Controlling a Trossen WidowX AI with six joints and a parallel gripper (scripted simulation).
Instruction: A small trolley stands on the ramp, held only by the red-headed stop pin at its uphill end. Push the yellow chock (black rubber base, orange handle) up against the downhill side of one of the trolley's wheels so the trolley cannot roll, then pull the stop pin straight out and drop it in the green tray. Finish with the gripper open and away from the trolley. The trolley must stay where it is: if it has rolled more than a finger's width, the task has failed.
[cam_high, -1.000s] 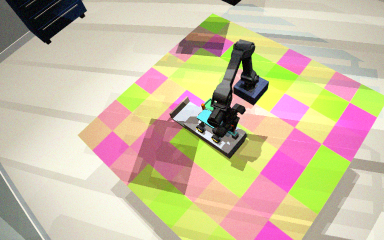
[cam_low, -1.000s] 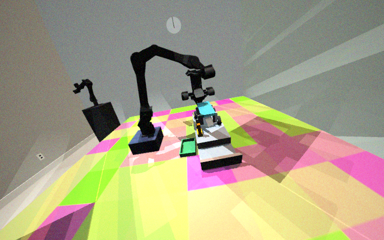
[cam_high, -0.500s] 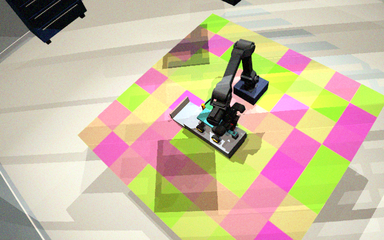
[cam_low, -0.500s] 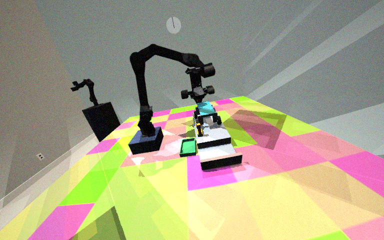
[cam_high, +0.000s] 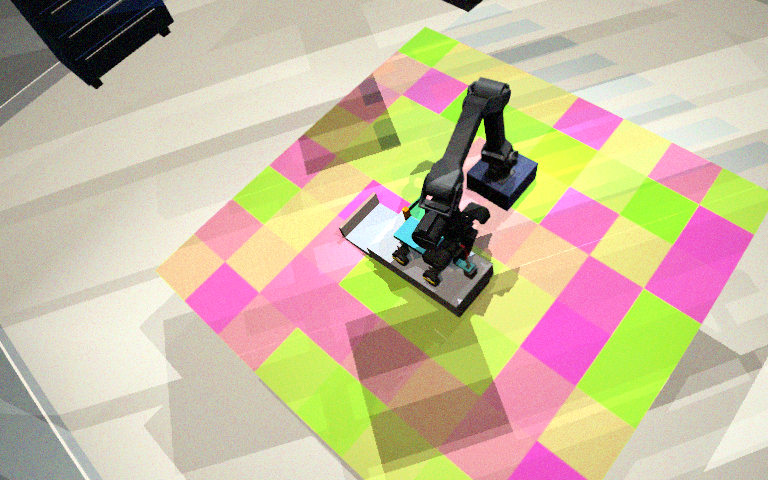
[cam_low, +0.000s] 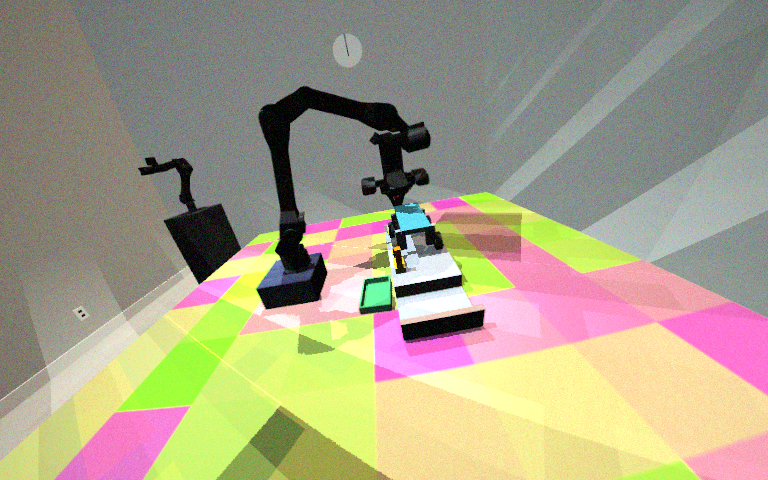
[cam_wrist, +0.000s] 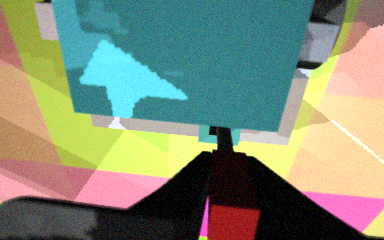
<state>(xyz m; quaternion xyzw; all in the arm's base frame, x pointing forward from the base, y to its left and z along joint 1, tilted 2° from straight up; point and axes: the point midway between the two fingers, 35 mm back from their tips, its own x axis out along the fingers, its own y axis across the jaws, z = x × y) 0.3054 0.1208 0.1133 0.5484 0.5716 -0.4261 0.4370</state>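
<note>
Now: the yellow chock 200 mm to the right of my gripper tip, 70 mm below it and 20 mm behind it. Also, from my gripper tip: red-headed stop pin right at my gripper tip; then trolley 100 mm to the right, 40 mm below, 30 mm ahead.
</note>
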